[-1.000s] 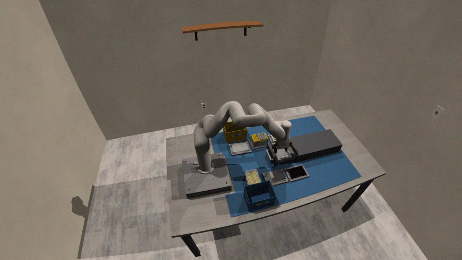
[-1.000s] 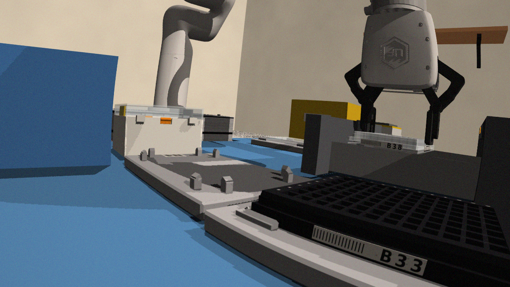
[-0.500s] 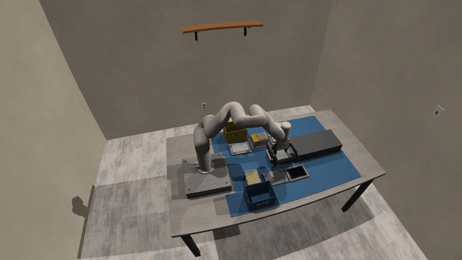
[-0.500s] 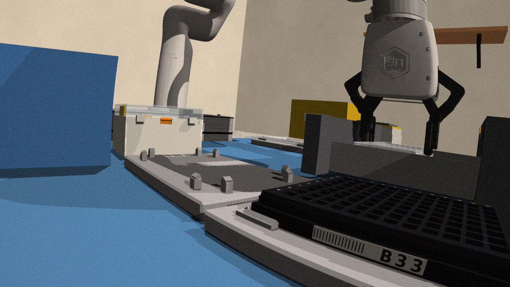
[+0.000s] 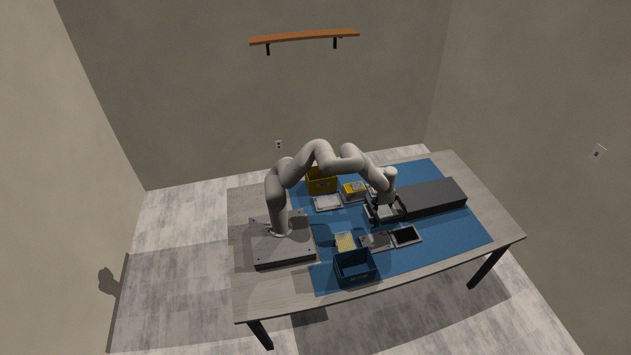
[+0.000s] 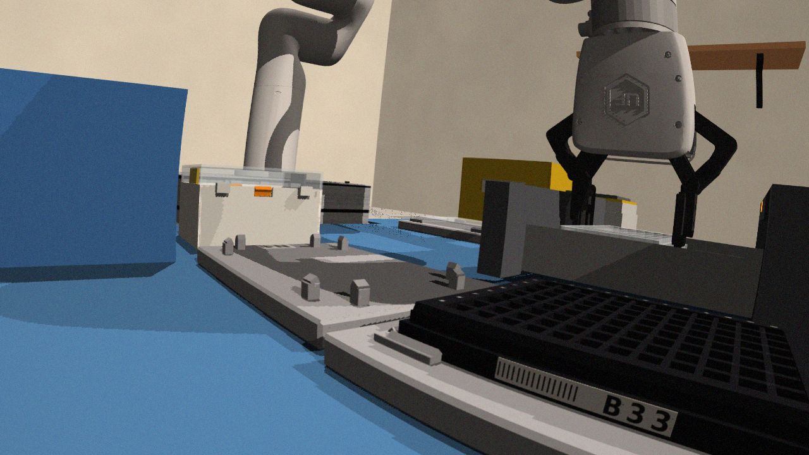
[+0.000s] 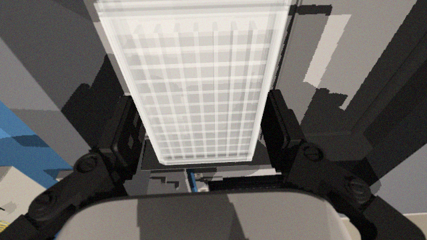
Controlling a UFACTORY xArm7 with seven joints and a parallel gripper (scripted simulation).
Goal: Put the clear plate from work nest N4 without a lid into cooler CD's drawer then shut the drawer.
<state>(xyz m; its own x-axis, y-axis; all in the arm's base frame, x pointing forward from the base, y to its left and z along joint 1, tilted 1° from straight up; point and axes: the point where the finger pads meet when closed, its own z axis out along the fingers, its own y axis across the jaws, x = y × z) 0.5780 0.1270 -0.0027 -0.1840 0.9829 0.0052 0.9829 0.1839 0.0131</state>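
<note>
Right now my hand is 30 mm short of the grey drawer, 20 mm above it and 10 mm to the right of it. The rest, counted from my hand: grey work nest (210 mm to the right, 70 mm behind, 40 mm below); then black plate b33 (180 mm to the right, 100 mm ahead, 30 mm below); then clear plate (10 mm below).
</note>
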